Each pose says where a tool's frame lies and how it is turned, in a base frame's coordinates. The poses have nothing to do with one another.
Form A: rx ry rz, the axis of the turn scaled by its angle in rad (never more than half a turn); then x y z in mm.
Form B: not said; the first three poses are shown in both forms.
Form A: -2.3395 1.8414 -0.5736 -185 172 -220
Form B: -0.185 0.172 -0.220 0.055 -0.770 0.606 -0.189
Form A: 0.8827 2.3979 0.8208 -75 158 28
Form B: -0.075 0.158 0.028 0.227 0.320 0.870 0.298
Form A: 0.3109 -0.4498 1.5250 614 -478 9
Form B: 0.614 -0.478 0.009 0.689 0.139 -0.201 0.682
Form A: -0.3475 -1.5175 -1.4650 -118 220 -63
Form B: -0.118 0.220 -0.063 0.481 -0.143 -0.622 -0.601
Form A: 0.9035 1.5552 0.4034 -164 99 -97
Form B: -0.164 0.099 -0.097 0.605 0.390 0.672 0.174
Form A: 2.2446 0.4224 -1.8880 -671 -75 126
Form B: -0.671 -0.075 0.126 0.089 0.754 0.142 -0.635
